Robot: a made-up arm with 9 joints. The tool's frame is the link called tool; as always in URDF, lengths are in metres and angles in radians. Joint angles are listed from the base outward.
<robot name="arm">
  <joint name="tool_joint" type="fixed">
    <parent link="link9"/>
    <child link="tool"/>
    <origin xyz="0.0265 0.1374 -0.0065" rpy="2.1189 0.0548 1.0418"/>
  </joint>
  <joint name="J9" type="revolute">
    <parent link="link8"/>
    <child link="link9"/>
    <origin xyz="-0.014 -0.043 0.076" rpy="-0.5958 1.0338 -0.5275"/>
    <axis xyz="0 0 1"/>
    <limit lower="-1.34" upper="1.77"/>
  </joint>
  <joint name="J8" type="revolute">
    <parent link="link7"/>
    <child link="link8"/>
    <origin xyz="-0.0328 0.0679 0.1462" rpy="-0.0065 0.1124 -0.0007"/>
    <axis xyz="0 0 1"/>
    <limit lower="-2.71" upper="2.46"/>
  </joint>
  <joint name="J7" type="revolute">
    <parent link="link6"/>
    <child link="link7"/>
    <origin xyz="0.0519 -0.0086 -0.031" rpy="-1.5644 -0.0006 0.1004"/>
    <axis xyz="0 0 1"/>
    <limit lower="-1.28" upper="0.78"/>
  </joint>
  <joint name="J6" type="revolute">
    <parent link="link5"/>
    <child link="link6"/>
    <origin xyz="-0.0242 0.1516 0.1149" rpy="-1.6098 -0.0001 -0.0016"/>
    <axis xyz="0 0 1"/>
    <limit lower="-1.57" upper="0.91"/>
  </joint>
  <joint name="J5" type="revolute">
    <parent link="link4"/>
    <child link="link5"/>
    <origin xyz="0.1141 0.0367 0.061" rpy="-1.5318 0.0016 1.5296"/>
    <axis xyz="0 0 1"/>
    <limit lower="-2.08" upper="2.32"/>
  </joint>
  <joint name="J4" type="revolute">
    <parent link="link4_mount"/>
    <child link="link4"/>
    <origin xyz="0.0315 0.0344 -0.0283" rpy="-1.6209 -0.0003 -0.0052"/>
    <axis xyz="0 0 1"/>
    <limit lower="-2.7" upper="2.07"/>
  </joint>
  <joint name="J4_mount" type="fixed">
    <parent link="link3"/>
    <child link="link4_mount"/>
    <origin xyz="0.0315 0.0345 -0.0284" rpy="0 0 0"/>
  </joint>
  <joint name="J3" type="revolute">
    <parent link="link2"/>
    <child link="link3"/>
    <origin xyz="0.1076 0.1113 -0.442" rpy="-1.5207 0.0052 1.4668"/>
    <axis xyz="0 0 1"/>
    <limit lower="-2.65" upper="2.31"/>
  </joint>
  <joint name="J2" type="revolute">
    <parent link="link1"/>
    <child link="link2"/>
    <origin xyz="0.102 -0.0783 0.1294" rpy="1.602 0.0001 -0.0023"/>
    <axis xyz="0 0 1"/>
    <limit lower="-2" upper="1.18"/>
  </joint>
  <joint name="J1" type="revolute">
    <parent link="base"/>
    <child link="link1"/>
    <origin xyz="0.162 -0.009 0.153" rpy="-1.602 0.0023 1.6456"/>
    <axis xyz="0 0 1"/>
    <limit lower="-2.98" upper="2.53"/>
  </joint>
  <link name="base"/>
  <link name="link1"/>
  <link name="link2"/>
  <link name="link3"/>
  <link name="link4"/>
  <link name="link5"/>
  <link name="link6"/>
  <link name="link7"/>
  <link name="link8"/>
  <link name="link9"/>
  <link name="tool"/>
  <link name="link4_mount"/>
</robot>
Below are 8 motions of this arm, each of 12 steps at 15 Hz.
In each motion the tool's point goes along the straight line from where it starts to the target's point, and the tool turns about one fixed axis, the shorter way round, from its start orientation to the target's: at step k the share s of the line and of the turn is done. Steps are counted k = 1, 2, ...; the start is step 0. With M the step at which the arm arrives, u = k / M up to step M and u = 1 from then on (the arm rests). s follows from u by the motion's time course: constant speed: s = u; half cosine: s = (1 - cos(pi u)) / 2; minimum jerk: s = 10 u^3 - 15 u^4 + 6 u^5.
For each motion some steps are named. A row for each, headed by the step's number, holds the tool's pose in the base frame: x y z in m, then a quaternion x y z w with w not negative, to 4 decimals.
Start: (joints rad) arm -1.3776 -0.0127 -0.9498 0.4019 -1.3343 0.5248 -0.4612 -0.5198 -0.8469
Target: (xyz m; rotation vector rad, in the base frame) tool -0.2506 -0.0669 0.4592 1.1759 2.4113 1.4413
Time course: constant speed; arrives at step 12
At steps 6, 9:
6: -0.2457 0.1469 0.4733 0.4876 0.7097 0.4509 0.2351
9: -0.2482 0.0400 0.4663 0.4395 0.7553 0.4649 0.1425

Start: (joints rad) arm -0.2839 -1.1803 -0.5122 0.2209 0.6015 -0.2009 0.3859 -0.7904 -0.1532
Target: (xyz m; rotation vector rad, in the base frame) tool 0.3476 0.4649 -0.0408 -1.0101 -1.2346 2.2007
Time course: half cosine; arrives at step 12
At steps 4, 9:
4: 0.1651 0.5319 -0.0826 0.7054 0.1423 -0.6372 0.2758
9: 0.3120 0.4780 -0.0490 -0.4503 -0.3981 0.7908 0.1159

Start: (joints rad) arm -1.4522 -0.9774 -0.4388 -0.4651 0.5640 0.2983 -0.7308 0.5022 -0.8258
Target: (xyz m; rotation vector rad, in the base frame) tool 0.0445 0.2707 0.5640 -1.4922 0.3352 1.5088
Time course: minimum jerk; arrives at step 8
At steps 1, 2, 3, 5, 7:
1: -0.0420 0.3781 0.5432 0.9935 -0.0295 -0.0679 0.0860
2: -0.0343 0.3685 0.5451 0.9906 -0.0416 -0.1267 0.0315
3: -0.0192 0.3498 0.5487 -0.9659 0.0645 0.2393 0.0757
5: 0.0203 0.3007 0.5582 -0.7888 0.1154 0.4986 0.3405
7: 0.0431 0.2725 0.5637 -0.6223 0.1361 0.6116 0.4693

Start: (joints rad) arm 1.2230 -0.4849 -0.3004 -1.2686 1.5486 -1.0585 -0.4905 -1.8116 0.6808
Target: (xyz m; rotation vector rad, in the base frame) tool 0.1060 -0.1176 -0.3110 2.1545 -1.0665 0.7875
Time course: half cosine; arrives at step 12
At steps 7, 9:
7: 0.0817 -0.1300 -0.2782 0.8951 -0.2532 0.1856 0.3166
9: 0.0964 -0.1225 -0.2981 0.8492 -0.3449 0.2541 0.3088

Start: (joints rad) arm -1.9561 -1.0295 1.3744 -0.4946 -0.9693 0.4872 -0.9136 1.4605 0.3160
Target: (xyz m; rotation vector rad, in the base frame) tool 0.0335 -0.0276 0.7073 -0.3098 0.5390 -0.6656
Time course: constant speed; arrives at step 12
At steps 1, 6, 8, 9, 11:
1: -0.0437 0.3634 0.5665 -0.1504 0.6173 -0.2448 0.7324
6: -0.0086 0.1857 0.6305 -0.1531 0.4642 -0.2854 0.8244
8: 0.0054 0.1146 0.6561 -0.1528 0.3982 -0.2990 0.8536
9: 0.0125 0.0790 0.6689 -0.1523 0.3644 -0.3053 0.8665
11: 0.0265 0.0079 0.6945 -0.1507 0.2954 -0.3165 0.8888

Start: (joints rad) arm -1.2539 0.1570 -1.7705 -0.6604 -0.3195 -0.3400 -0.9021 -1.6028 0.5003
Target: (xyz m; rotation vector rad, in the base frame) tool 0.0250 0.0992 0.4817 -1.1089 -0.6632 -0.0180
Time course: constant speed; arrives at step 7
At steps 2, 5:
2: -0.0936 0.1038 0.4875 -0.5643 -0.4599 -0.0750 0.6815
5: -0.0224 0.1011 0.4840 -0.5385 -0.3713 -0.0352 0.7556

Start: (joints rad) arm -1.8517 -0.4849 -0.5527 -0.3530 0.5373 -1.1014 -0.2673 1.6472 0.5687
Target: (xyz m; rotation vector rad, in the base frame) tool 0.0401 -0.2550 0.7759 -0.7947 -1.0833 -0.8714
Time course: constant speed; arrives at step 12
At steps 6, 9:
6: -0.0615 -0.0973 0.7138 -0.1870 -0.7658 -0.5176 0.3327
9: -0.0107 -0.1762 0.7448 -0.2807 -0.6467 -0.4694 0.5317

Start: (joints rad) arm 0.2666 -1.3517 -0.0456 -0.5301 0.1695 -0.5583 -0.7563 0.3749 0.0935
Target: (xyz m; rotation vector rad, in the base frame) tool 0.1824 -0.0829 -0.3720 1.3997 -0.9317 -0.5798
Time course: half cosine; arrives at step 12
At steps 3, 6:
3: 0.2085 0.2752 -0.4507 0.5021 0.0280 -0.4128 0.7594
6: 0.1977 0.1268 -0.4181 0.5644 -0.1576 -0.3571 0.7274

